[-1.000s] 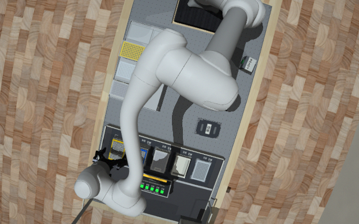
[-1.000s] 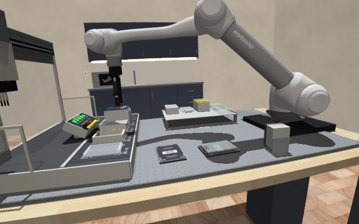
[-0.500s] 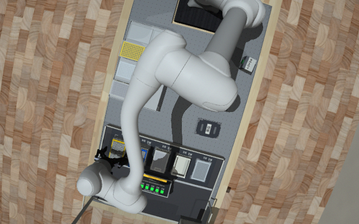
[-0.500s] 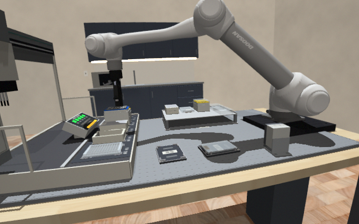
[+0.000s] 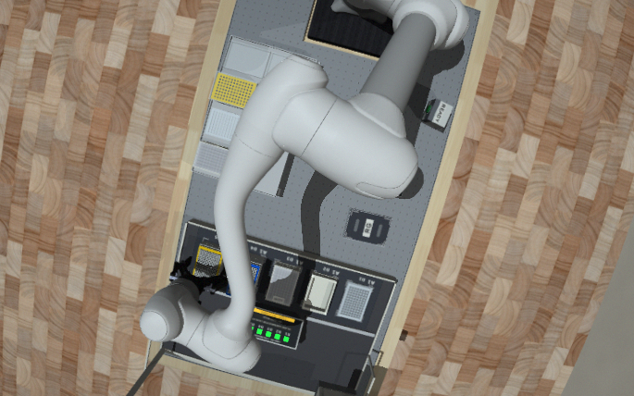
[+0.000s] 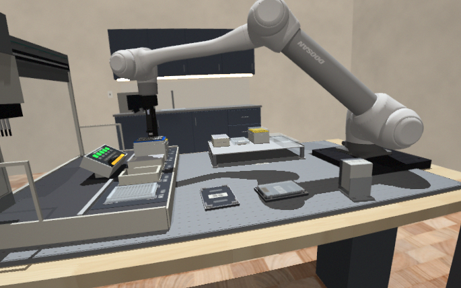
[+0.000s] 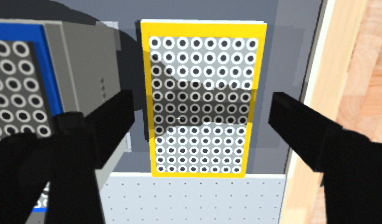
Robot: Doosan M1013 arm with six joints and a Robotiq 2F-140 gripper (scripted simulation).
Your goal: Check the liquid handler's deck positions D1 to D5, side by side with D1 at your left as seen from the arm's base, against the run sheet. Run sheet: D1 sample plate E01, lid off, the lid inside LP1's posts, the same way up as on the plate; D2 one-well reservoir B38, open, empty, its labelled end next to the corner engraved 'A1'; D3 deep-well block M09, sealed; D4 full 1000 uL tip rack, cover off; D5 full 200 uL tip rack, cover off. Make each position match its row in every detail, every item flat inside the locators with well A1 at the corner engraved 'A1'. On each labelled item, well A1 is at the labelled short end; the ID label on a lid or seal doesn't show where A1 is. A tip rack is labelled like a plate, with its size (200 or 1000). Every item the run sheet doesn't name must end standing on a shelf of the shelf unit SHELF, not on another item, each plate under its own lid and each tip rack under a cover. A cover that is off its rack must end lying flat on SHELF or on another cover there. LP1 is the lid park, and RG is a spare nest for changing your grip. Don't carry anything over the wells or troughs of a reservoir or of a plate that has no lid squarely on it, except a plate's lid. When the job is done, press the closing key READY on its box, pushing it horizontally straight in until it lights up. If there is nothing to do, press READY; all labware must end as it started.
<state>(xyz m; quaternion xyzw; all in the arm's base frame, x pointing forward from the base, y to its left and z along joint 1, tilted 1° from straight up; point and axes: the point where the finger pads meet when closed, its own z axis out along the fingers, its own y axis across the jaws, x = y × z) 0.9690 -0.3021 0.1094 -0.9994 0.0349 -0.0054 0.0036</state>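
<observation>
My gripper is now 1 cm past the yellow-framed tip rack and 2 cm above it. The rest, counted from my hand: cream reservoir (2 cm ahead, 37 cm to the left, 6 cm below); clear sample plate (3 cm ahead, 50 cm to the left, 6 cm below); blue-framed tip rack (12 cm to the left).
</observation>
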